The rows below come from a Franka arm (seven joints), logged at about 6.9 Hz.
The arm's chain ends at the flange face. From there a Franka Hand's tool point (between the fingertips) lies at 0.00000 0.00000 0.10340 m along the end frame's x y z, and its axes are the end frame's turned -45 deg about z.
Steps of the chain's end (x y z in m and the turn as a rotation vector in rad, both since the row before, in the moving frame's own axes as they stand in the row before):
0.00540 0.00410 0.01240 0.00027 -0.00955 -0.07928
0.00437 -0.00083 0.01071 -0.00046 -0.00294 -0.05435
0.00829 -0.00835 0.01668 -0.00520 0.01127 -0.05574
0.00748 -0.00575 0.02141 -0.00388 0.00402 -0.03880
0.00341 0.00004 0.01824 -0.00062 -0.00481 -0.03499
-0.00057 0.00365 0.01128 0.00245 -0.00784 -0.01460
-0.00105 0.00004 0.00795 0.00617 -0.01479 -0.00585
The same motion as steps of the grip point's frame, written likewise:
0.00021 0.00603 0.01240 0.00694 -0.00656 -0.07928
0.00342 0.00233 0.01071 0.00175 -0.00240 -0.05435
0.01224 0.00115 0.01667 -0.01165 0.00429 -0.05574
0.00938 0.00180 0.02141 -0.00559 0.00010 -0.03880
0.00198 0.00214 0.01824 0.00296 -0.00384 -0.03499
-0.00338 0.00143 0.01128 0.00728 -0.00381 -0.01460
-0.00141 -0.00224 0.00794 0.01482 -0.00610 -0.00585

